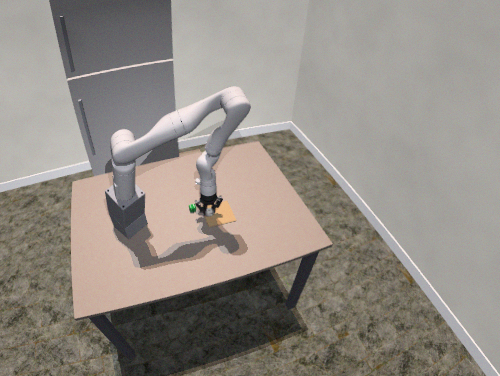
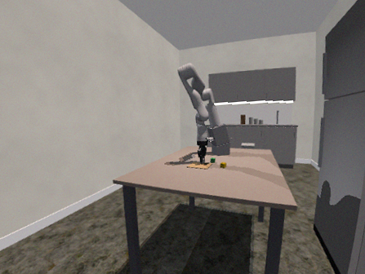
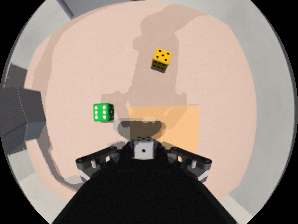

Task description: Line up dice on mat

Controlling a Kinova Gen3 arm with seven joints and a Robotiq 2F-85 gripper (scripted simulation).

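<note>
Right now my hand is right at the white die. From my hand the other things lie so: mat (40 mm ahead, 10 mm to the right, 30 mm below); then green die (60 mm behind, 70 mm to the left, 10 mm below); then yellow die (60 mm ahead, 150 mm to the left, 10 mm below).
</note>
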